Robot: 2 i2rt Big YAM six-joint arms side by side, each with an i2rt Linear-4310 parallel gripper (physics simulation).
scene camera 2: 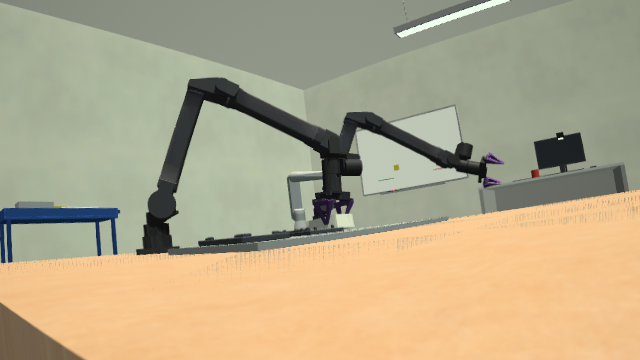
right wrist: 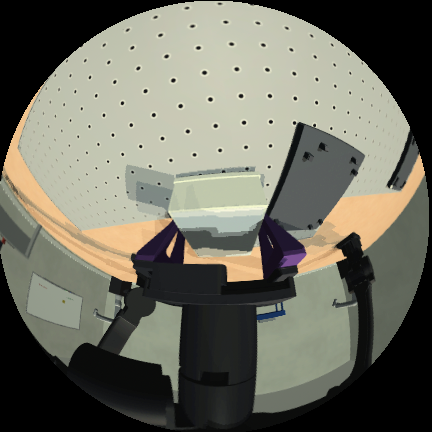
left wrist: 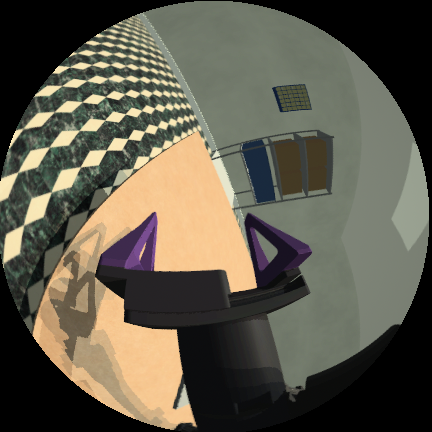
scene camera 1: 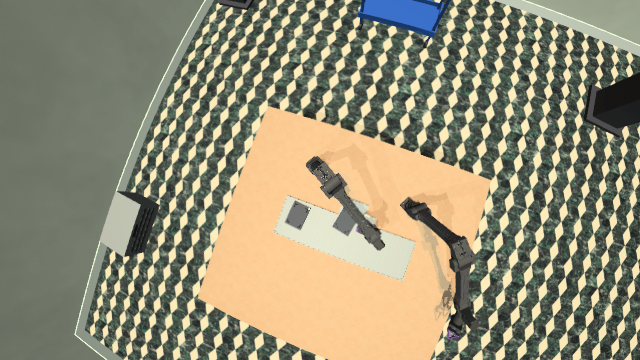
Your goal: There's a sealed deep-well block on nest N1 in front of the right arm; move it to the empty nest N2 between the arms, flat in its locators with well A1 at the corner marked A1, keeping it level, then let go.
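Frame: origin at the left arm's base, x up, y back, z right, level; metres.
Where they show: left gripper, between the fingertips: [scene camera 2: 502, 173] [left wrist: 202, 216] [scene camera 1: 449, 333]; right gripper, between the fingertips: [scene camera 2: 335, 224] [right wrist: 219, 211]; left arm's base, origin of its link: [scene camera 1: 410, 207]; right arm's base, origin of its link: [scene camera 2: 158, 253] [right wrist: 348, 239].
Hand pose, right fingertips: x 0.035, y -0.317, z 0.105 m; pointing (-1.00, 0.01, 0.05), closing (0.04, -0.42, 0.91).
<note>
Each offset is from my right fingertips to the top centre of the thing. Level surfaces: height alone.
The pale sealed block {dy +0.020, dx +0.030, dz +0.009 m} [right wrist: 220, 195] [scene camera 2: 345, 220] is held between the purple fingers of my right gripper [right wrist: 219, 211] [scene camera 2: 336, 215], above the perforated plate and beside nest N2. It looks roughly level in scene camera 2. Nest N2 {dy -0.061, dx -0.001, dz +0.118 m} [scene camera 1: 344, 223] [right wrist: 320, 175] is a dark grey plate with small raised locators, and it carries no block. Nest N1 {dy -0.283, dx -0.005, dz +0.362 m} [scene camera 1: 298, 215] [right wrist: 407, 160] is a similar dark plate, also bare. The A1 mark and well A1 cannot be made out. My left gripper [scene camera 1: 452, 334] [scene camera 2: 501, 172] [left wrist: 202, 216] is open and empty, far from both nests.
The pale perforated plate {dx -0.022 m} [scene camera 1: 390, 257] [right wrist: 210, 120] lies on the wooden table {dx -0.035 m} [scene camera 1: 280, 300] under the nests. The right arm [scene camera 1: 355, 210] [scene camera 2: 280, 117] reaches across it. The left arm [scene camera 1: 462, 285] extends past the table's edge. A blue cart [scene camera 1: 400, 15] [scene camera 2: 60, 214] stands beyond the table.
</note>
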